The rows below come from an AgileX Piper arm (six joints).
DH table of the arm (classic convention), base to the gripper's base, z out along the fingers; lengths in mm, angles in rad. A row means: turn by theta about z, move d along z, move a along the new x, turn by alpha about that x. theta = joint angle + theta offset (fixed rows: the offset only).
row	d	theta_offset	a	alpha
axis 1	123.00	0.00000	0.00	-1.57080
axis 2	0.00	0.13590	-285.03	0.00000
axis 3	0.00	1.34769	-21.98	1.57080
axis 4	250.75	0.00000	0.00	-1.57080
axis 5	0.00	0.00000	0.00	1.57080
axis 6	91.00	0.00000	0.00	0.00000
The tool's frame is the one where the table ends.
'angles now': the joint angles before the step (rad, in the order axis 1, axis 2, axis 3, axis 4, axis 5, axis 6). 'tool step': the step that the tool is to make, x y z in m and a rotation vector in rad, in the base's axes. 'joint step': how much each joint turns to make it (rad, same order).
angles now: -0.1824, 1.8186, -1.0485, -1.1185, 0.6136, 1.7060
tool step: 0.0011, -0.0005, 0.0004, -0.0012, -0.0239, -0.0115
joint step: 0.0000, 0.0016, 0.0000, -0.0271, -0.0045, 0.0450
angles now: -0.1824, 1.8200, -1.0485, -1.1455, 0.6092, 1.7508
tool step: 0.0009, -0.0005, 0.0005, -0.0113, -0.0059, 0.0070
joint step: 0.0000, 0.0011, -0.0001, -0.0244, -0.0027, 0.0149
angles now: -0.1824, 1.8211, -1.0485, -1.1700, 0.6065, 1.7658
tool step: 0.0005, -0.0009, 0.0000, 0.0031, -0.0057, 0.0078
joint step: -0.0045, 0.0000, 0.0002, -0.0048, -0.0132, 0.0002
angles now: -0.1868, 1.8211, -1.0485, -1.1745, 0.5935, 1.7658
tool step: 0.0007, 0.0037, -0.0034, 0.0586, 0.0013, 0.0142
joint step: -0.0019, 0.0010, -0.0002, 0.0821, -0.0393, -0.0571
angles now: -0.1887, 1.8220, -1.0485, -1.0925, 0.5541, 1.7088
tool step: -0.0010, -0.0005, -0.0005, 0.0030, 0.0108, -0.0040
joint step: -0.0018, 0.0000, -0.0002, 0.0174, 0.0063, -0.0180
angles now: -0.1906, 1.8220, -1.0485, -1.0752, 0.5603, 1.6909
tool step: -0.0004, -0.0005, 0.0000, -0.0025, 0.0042, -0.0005
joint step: -0.0010, -0.0001, 0.0001, 0.0011, 0.0032, -0.0046
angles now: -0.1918, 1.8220, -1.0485, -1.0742, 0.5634, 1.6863
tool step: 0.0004, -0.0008, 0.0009, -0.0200, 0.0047, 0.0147
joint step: 0.0000, -0.0002, 0.0001, -0.0251, 0.0019, -0.0002
